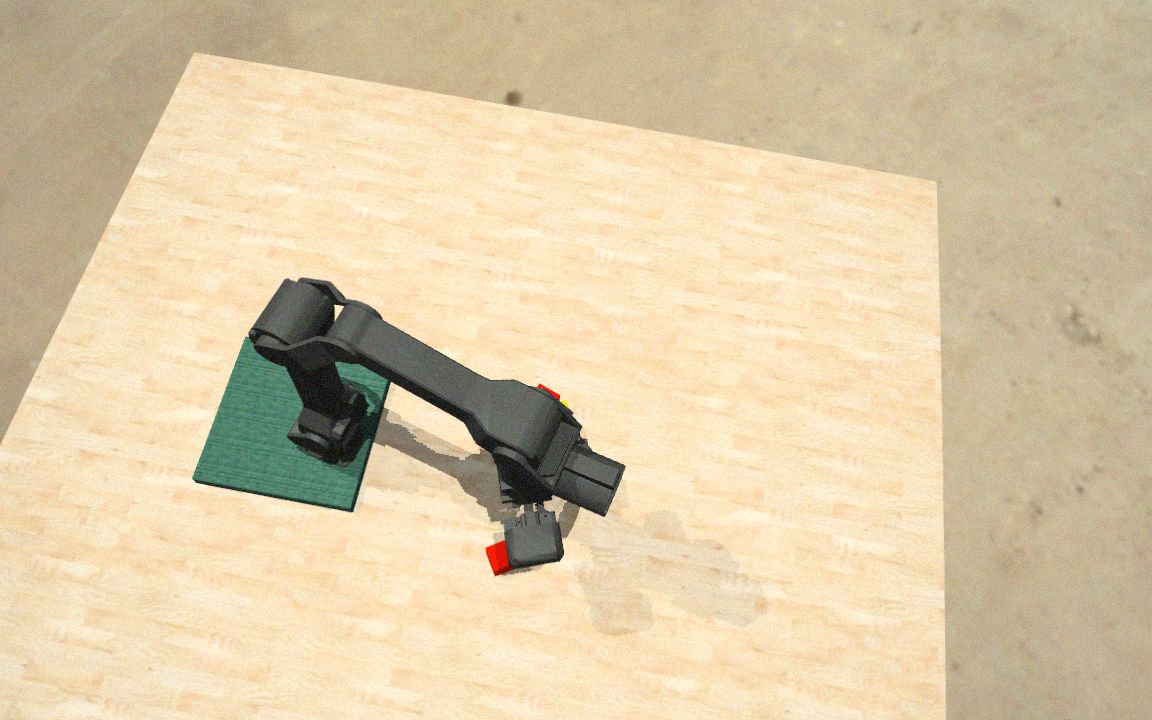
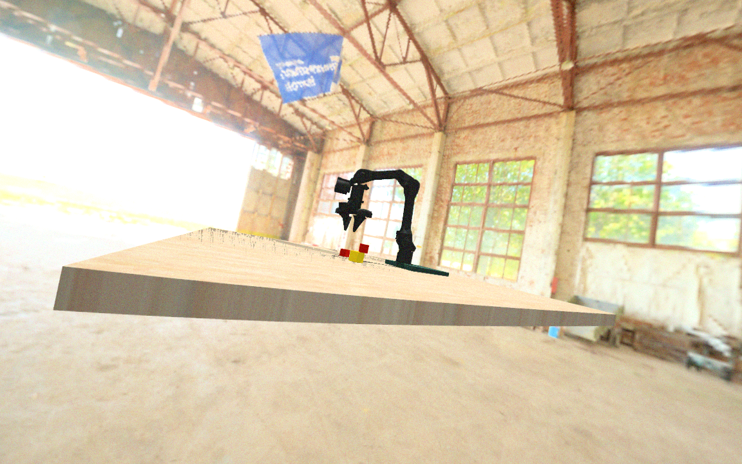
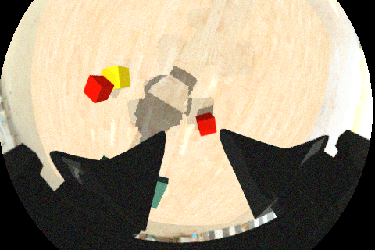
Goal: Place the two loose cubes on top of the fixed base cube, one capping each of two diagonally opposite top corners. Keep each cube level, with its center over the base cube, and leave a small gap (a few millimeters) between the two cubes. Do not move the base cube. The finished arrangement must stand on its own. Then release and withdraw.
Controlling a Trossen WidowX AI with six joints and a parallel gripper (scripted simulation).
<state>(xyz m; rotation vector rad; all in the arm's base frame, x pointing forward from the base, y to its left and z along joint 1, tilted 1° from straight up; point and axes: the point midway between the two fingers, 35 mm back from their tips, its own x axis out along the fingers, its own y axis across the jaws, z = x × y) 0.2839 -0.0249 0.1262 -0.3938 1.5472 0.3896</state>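
Right now my gripper tip is 15 cm to the right of the yellow base cube, 10 cm above it and 1 cm past it.
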